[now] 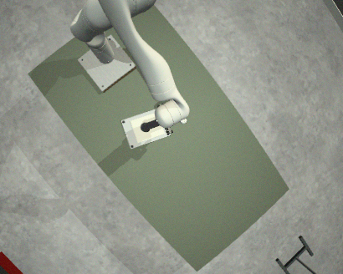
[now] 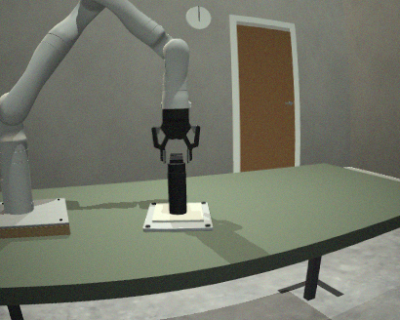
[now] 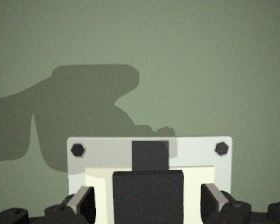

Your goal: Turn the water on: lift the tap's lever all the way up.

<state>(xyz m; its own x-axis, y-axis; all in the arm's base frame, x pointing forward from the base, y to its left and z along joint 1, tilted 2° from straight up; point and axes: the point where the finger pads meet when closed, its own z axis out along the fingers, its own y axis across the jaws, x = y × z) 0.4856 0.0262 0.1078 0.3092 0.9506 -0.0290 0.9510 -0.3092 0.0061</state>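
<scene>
Now: the lever 40 mm to the right of my hand, 10 mm behind it and 10 mm above it. Round my hand: tap (60 mm to the right, 50 mm below, 20 mm behind).
</scene>
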